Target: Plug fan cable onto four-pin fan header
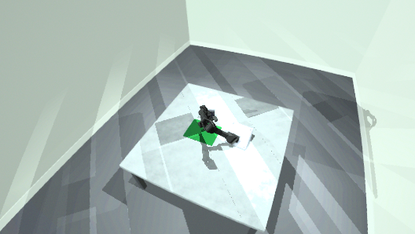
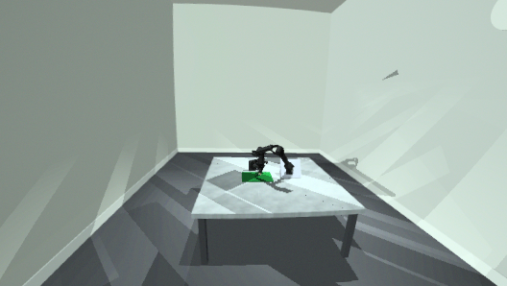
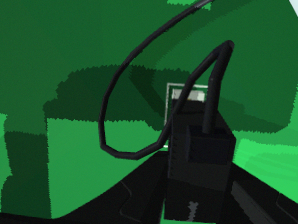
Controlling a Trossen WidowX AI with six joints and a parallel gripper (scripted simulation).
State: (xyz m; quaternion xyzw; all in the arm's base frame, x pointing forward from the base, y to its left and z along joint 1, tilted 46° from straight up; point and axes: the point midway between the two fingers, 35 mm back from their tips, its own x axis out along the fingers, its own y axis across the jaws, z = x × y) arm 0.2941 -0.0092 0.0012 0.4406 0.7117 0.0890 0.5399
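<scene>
The white four-pin header lies 4 cm below my gripper tip and 1 cm ahead of it. Also, from my gripper tip: black fan plug: 1 cm ahead, 1 cm above; then green board: 5 cm to the left, 5 cm below, 4 cm ahead; then black fan: 13 cm to the right, 7 cm ahead, 2 cm above.
</scene>
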